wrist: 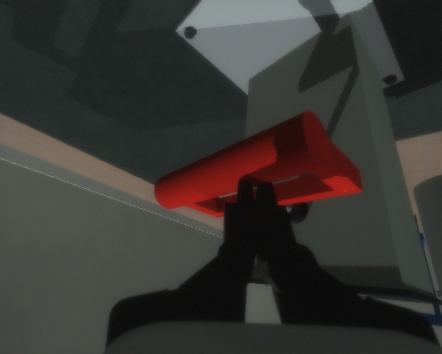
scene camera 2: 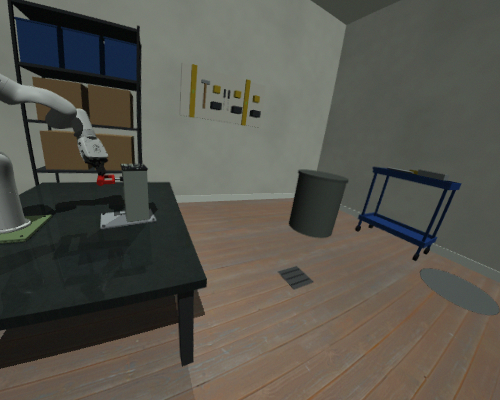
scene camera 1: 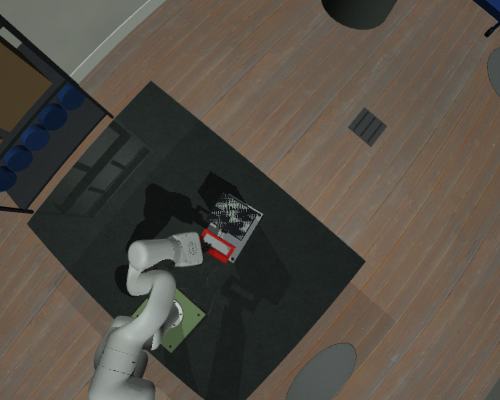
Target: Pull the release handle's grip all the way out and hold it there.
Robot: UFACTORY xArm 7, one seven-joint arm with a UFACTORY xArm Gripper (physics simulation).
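The red release handle (scene camera 1: 220,257) (scene camera 2: 106,180) (wrist: 225,165) is a rectangular frame with a thick round grip bar. It stands out from the side of the grey-green housing (scene camera 1: 232,215) (scene camera 2: 135,195) (wrist: 340,230), near its top. A thin rod (scene camera 2: 118,179) shows across the gap between them. My gripper (scene camera 1: 206,245) (scene camera 2: 103,172) (wrist: 251,200) is shut with nothing between its fingers. Its fingertips are at the handle's opening, behind the grip bar in the wrist view, and seem to reach into the frame. Whether they touch the bar is hard to tell.
The housing stands on a light grey base plate (scene camera 1: 251,231) (scene camera 2: 112,220) (wrist: 235,50) on the dark table (scene camera 1: 310,250) (scene camera 2: 165,260). The arm's green mounting plate (scene camera 1: 192,315) (scene camera 2: 37,227) is nearby. A shelf rack (scene camera 2: 140,100), a bin (scene camera 2: 317,205) and a blue cart (scene camera 2: 400,178) stand beyond the table.
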